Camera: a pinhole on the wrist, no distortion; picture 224 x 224 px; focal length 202.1 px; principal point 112.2 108.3 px. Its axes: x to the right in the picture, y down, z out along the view. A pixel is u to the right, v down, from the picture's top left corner.
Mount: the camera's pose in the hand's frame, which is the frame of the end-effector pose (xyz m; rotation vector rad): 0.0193 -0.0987 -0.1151 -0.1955 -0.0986 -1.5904
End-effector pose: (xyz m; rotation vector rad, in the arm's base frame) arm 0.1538 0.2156 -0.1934 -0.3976 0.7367 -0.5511
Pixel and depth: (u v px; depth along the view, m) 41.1 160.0 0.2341
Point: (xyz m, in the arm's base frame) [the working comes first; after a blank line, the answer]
In the camera's frame: -0.0824 0.0599 0.2341

0.2888 0.1912 -0.1904
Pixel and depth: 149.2 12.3 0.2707
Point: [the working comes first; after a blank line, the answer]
In the camera's frame: 0.0496 -0.1286 0.2707

0.1868 0.2222 0.0167
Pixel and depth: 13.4 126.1 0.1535
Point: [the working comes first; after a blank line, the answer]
In the camera's frame: -0.0750 0.0135 0.1535

0.1965 0.1947 -0.2037
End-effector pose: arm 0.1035 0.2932 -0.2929 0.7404 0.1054 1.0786
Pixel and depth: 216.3 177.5 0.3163
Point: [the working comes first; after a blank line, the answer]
In the camera's frame: 0.1629 0.1083 0.3163

0.4221 0.2510 -0.2093
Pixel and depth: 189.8 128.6 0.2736
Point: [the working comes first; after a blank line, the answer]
In the camera's frame: 0.1051 0.0275 0.2736

0.3222 0.2200 -0.2370
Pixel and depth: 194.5 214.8 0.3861
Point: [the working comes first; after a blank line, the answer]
In the camera's frame: 0.1572 0.2035 0.3861

0.4854 0.3068 -0.1265
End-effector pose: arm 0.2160 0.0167 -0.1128 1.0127 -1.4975 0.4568
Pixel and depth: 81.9 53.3 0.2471
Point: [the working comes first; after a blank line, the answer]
In the camera's frame: -0.0370 -0.0672 0.2471

0.1506 -0.0771 -0.1726
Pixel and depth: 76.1 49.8 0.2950
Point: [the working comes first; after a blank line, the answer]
In the camera's frame: -0.0527 -0.0854 0.2950

0.1025 -0.0937 -0.1895
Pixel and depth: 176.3 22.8 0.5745
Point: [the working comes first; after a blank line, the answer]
In the camera's frame: 0.1822 -0.2430 0.5745

0.0330 -0.3940 -0.4408
